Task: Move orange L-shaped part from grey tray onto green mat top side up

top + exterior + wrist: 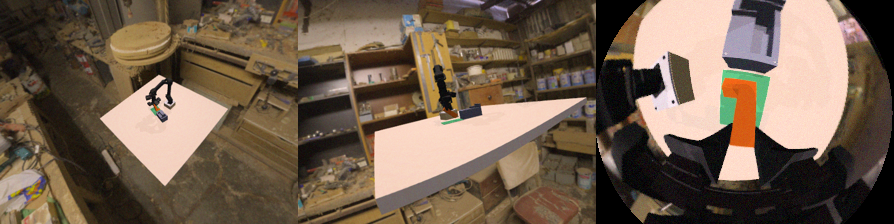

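The green mat is 10 mm ahead of my gripper tip, 20 mm to the left of it and 100 mm below it. From my gripper tip the other things lie so: orange L-shaped part 40 mm to the left, 30 mm below.
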